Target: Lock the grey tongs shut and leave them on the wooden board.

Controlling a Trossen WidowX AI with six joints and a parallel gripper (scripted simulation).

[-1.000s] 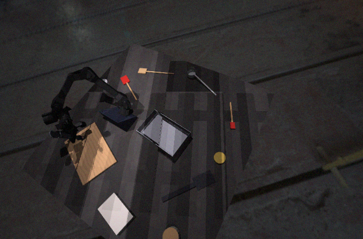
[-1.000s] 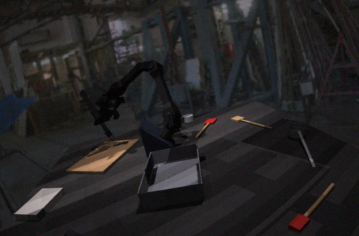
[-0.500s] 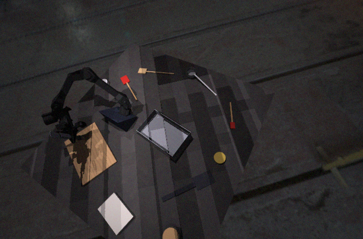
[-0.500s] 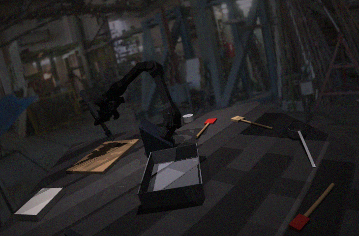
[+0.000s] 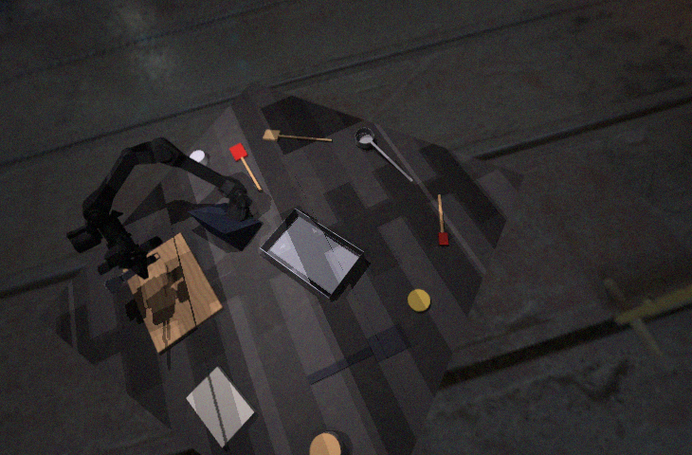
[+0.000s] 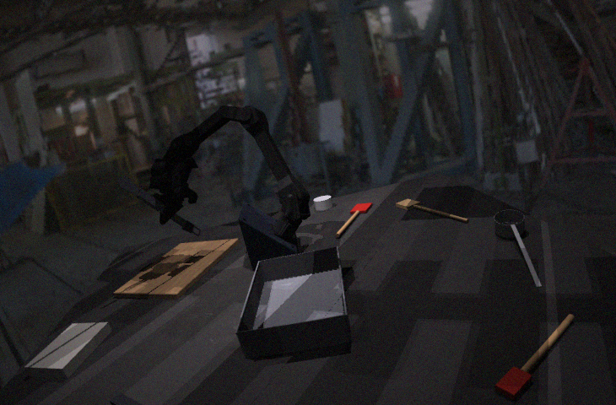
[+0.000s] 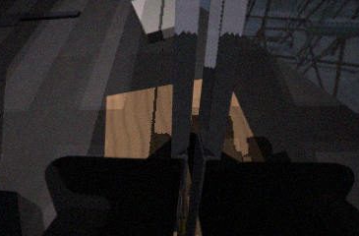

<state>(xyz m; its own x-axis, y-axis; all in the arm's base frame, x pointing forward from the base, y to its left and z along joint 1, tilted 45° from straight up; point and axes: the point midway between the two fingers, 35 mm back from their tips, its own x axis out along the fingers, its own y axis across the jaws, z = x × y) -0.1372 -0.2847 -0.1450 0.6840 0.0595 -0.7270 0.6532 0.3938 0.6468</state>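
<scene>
My gripper tip is 14 cm above the wooden board, 1 cm to the right of it and 1 cm past it. The rest, counted from my gripper tip: dark spatula: 70 cm ahead, 15 cm below, 6 cm to the left; then white slab: 36 cm ahead, 23 cm to the right, 14 cm below; then roasting tin: 41 cm ahead, 30 cm to the left, 12 cm below.
</scene>
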